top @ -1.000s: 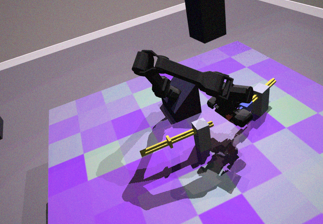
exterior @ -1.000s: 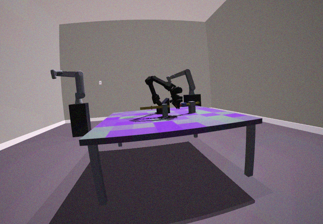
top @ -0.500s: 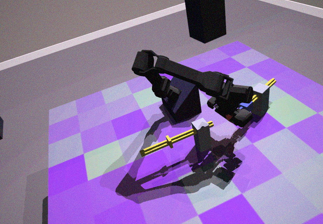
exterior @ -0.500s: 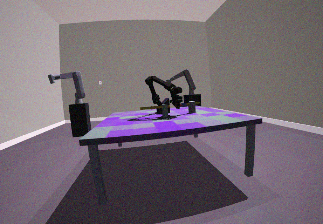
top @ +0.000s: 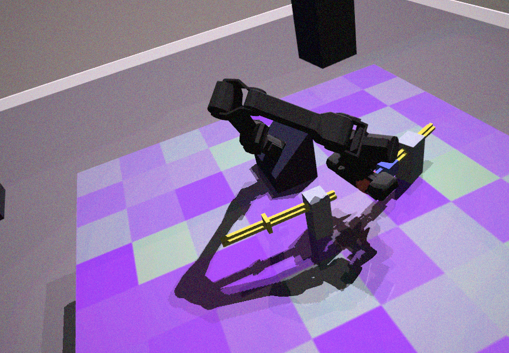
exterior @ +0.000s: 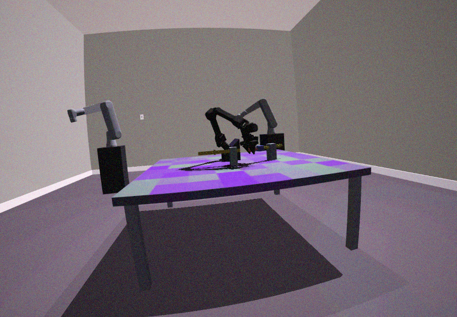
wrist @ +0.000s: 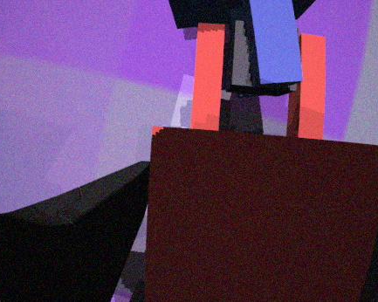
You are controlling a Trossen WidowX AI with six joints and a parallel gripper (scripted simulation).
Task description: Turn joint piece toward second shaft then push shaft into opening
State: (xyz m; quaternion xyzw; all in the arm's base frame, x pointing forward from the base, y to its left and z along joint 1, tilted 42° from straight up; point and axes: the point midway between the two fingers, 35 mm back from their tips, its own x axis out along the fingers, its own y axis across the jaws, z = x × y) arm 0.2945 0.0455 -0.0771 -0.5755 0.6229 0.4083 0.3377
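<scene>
Right now my gripper tip is 4 cm below the red square joint piece and 1 cm to the right of it.
</scene>
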